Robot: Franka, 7 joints.
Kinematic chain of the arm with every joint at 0, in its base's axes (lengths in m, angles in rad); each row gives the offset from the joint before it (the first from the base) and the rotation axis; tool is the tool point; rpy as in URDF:
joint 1: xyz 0 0 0.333 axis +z
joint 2: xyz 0 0 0 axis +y
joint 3: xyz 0 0 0.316 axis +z
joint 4: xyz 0.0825 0 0 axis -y
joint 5: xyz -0.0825 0 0.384 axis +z
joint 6: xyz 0 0 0 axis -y
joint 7: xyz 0.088 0 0 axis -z
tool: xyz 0 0 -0.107 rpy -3.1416 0 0
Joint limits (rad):
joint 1: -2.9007..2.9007
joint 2: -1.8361..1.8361
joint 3: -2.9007..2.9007
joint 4: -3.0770..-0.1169
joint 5: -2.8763..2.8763
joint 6: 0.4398..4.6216
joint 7: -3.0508..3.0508
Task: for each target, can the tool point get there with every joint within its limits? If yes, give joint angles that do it. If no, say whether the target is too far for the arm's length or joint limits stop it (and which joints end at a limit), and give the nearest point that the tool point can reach.
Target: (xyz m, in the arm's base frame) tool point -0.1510 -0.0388 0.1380
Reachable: yes | joints -0.5407 -0.3586 -2.4407 -2.8478 -0.2462 1.6006 2.4264
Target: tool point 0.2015 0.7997 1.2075
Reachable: no: too far | nearest point 0.1438 0.5707 0.9571 | short by 0.344 m
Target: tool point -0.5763 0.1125 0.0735
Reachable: yes | joints 2.1122 1.0748 0.8286 -1.8984 1.8957 2.5414 -1.0420
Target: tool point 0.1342 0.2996 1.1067
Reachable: yes | joints 0.0318 0.4230 2.2526 -0.8198 0.5639 3.0424 -0.0946
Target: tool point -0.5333 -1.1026 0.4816
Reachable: no: too far | nearest point -0.3708 -0.7667 0.4363 | short by 0.376 m
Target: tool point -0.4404 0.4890 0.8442
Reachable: yes | joints 2.0192 0.4018 0.4763 -0.8427 -0.8190 2.3487 -0.5812
